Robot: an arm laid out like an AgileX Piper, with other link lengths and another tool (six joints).
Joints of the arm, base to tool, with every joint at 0 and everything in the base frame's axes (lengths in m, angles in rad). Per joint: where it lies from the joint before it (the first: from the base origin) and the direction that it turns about. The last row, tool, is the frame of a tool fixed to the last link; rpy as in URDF.
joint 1: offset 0 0 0.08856 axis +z
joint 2: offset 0 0 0 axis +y
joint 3: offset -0.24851 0 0.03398 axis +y
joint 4: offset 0.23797 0 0.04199 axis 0.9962 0 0.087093
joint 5: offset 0 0 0 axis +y
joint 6: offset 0.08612 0 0.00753 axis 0.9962 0 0.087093
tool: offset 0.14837 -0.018 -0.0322 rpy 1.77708 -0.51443 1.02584
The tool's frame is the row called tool.
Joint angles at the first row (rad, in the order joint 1, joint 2, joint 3, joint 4, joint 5, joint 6):
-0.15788, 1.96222, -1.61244, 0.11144, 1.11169, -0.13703
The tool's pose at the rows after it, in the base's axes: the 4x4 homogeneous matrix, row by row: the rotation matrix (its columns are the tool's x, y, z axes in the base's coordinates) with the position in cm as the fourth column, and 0 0 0 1 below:
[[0.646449 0.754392 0.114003 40.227], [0.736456 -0.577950 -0.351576 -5.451], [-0.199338 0.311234 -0.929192 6.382], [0 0 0 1]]
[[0.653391 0.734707 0.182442 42.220], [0.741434 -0.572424 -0.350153 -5.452], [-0.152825 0.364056 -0.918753 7.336], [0 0 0 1]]
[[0.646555 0.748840 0.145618 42.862], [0.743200 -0.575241 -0.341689 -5.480], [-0.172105 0.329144 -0.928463 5.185], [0 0 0 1]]
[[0.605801 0.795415 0.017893 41.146], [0.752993 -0.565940 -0.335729 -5.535], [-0.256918 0.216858 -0.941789 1.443], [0 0 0 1]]
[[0.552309 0.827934 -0.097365 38.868], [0.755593 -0.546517 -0.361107 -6.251], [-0.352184 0.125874 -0.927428 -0.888], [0 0 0 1]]
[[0.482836 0.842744 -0.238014 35.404], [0.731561 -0.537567 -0.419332 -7.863], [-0.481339 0.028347 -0.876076 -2.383], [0 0 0 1]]
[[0.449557 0.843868 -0.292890 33.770], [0.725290 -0.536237 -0.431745 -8.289], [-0.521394 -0.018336 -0.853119 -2.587], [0 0 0 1]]
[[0.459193 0.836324 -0.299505 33.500], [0.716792 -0.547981 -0.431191 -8.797], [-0.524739 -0.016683 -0.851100 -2.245], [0 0 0 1]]
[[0.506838 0.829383 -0.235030 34.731], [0.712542 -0.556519 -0.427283 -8.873], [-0.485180 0.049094 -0.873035 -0.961], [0 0 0 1]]
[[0.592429 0.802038 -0.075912 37.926], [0.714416 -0.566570 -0.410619 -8.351], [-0.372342 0.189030 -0.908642 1.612], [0 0 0 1]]
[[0.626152 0.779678 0.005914 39.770], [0.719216 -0.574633 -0.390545 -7.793], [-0.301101 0.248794 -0.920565 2.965], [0 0 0 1]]
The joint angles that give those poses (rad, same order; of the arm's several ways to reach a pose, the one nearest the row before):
-0.15138, 1.89082, -1.63343, 0.14317, 0.98605, -0.14499
-0.15137, 1.90547, -1.67582, 0.16369, 0.94539, -0.16393
-0.15138, 1.98038, -1.71046, 0.16710, 0.94621, -0.16493
-0.15137, 2.06837, -1.72041, 0.14823, 1.00949, -0.16491
-0.15138, 2.12220, -1.71848, 0.09702, 1.07829, -0.16046
-0.15319, 2.15411, -1.69229, 0.00000, 1.16521, -0.13010
-0.15623, 2.15514, -1.67134, -0.02529, 1.20456, -0.12558
-0.16930, 2.14496, -1.66817, -0.02972, 1.21168, -0.12324
-0.17575, 2.10186, -1.66623, -0.01389, 1.17438, -0.12442
-0.17788, 2.02849, -1.66824, 0.03920, 1.07296, -0.13426
-0.17788, 2.00676, -1.68504, 0.08135, 1.02598, -0.14377

